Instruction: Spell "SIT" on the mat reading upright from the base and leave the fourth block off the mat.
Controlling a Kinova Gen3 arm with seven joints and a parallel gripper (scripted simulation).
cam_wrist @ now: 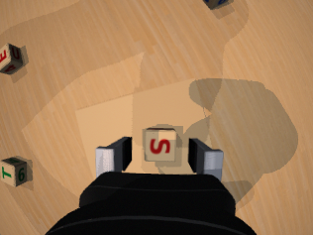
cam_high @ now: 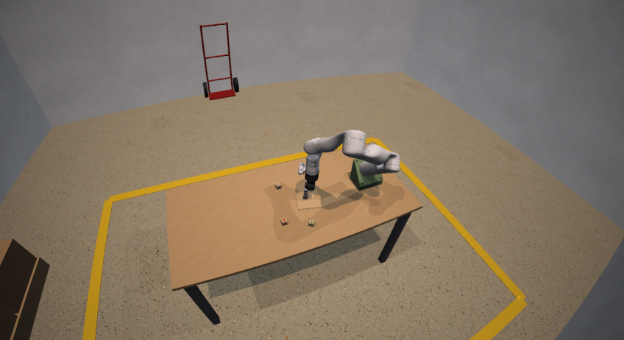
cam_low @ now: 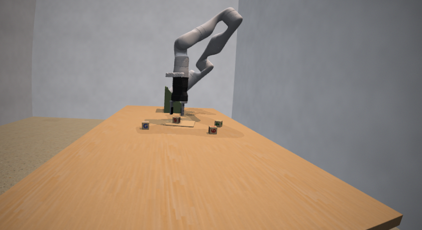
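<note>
The tan mat lies 1 cm behind my hand, 2 cm to the left of it and 6 cm below it. Also, from my hand: green-marked block 6 cm ahead, 19 cm to the left, 5 cm below; blue-marked block 12 cm ahead, 15 cm to the right, 5 cm below; E block 20 cm ahead, 12 cm to the left, 5 cm below.
</note>
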